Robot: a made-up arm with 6 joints. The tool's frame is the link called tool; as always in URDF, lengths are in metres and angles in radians.
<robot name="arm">
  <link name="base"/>
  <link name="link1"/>
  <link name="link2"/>
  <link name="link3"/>
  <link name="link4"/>
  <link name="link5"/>
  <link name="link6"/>
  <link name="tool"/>
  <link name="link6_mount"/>
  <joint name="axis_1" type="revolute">
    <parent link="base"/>
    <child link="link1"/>
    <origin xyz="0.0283 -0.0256 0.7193" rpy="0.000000 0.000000 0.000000"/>
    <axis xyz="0 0 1"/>
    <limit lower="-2.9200" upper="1.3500" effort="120" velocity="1.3"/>
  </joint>
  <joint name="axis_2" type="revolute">
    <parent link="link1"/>
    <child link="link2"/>
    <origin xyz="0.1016 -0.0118 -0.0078" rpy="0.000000 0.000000 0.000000"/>
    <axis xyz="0 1 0"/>
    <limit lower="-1.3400" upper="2.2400" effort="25" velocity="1.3"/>
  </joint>
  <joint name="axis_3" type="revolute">
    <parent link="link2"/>
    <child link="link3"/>
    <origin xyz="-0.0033 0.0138 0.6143" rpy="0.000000 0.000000 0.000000"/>
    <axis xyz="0 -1 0"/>
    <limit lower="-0.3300" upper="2.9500" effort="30" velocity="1.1"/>
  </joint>
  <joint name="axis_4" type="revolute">
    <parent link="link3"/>
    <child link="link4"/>
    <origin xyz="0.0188 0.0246 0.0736" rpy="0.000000 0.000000 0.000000"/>
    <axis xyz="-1 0 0"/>
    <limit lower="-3.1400" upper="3.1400" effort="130" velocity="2.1"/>
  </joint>
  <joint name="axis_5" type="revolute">
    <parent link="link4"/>
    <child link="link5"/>
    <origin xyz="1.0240 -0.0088 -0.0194" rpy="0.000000 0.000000 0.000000"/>
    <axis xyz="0 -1 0"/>
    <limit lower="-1.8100" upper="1.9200" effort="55" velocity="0.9"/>
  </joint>
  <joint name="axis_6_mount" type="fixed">
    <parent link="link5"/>
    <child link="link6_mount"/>
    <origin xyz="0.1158 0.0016 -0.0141" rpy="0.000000 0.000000 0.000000"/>
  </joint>
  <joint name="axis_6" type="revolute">
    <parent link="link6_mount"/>
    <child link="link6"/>
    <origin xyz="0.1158 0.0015 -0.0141" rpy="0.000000 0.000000 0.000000"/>
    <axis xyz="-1 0 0"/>
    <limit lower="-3.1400" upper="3.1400" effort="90" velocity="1.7"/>
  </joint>
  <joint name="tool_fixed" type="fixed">
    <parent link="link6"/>
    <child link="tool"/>
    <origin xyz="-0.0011 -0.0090 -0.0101" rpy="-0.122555 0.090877 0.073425"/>
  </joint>
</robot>
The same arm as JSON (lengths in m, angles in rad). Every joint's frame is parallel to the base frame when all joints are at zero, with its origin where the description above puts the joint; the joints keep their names.
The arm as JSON. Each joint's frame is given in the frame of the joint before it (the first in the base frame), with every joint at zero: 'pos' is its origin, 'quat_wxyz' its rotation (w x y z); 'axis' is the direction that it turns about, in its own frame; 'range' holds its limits. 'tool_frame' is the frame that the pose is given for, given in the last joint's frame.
{"length_unit": "m", "angle_unit": "rad", "joints": [{"joint": "axis_1", "pos": [0.0283, -0.0256, 0.7193], "quat_wxyz": [1.0, 0.0, 0.0, 0.0], "axis": "+z", "range": [-2.92, 1.35]}, {"joint": "axis_2", "pos": [0.1016, -0.0118, -0.0078], "quat_wxyz": [1.0, 0.0, 0.0, 0.0], "axis": "+y", "range": [-1.34, 2.24]}, {"joint": "axis_3", "pos": [-0.0033, 0.0138, 0.6143], "quat_wxyz": [1.0, 0.0, 0.0, 0.0], "axis": "-y", "range": [-0.33, 2.95]}, {"joint": "axis_4", "pos": [0.0188, 0.0246, 0.0736], "quat_wxyz": [1.0, 0.0, 0.0, 0.0], "axis": "-x", "range": [-3.14, 3.14]}, {"joint": "axis_5", "pos": [1.024, -0.0088, -0.0194], "quat_wxyz": [1.0, 0.0, 0.0, 0.0], "axis": "-y", "range": [-1.81, 1.92]}, {"joint": "axis_6", "pos": [0.2316, 0.0031, -0.0282], "quat_wxyz": [1.0, 0.0, 0.0, 0.0], "axis": "-x", "range": [-3.14, 3.14]}], "tool_frame": {"pos": [-0.0011, -0.009, -0.0101], "quat_wxyz": [0.996319, -0.062799, 0.043062, 0.039377]}}
